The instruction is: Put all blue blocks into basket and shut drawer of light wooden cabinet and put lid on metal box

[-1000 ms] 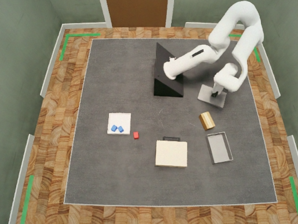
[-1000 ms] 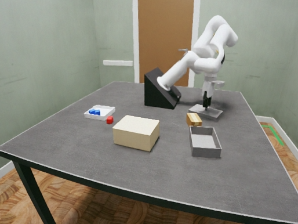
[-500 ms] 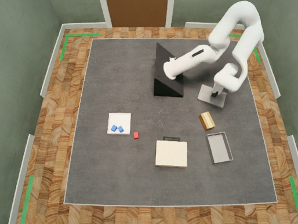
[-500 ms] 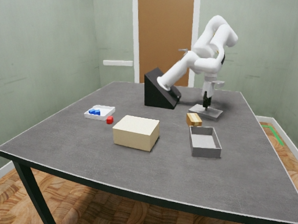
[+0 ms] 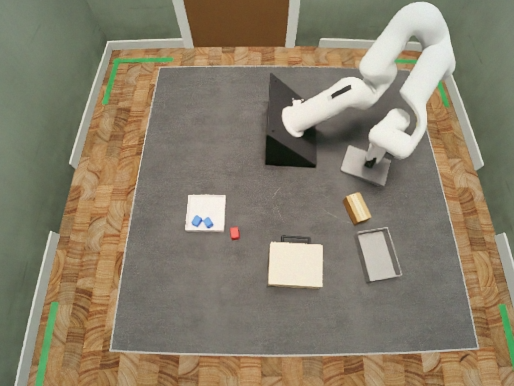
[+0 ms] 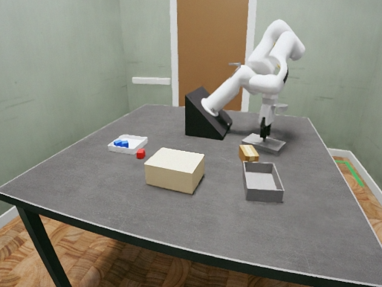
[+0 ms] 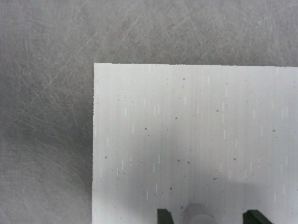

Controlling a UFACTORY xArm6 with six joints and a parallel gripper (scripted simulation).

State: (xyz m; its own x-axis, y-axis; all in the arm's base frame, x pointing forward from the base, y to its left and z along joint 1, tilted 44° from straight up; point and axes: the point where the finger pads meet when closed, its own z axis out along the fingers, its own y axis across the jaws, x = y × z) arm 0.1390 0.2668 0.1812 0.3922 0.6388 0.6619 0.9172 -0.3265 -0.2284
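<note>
The flat lid is 5 cm below my hand. Also, from my hand: grey metal box 38 cm ahead, 2 cm to the right, 4 cm below; then light wooden cabinet 41 cm ahead, 33 cm to the right, 2 cm below; then brown cardboard box 20 cm ahead, 7 cm to the right, 3 cm below.
</note>
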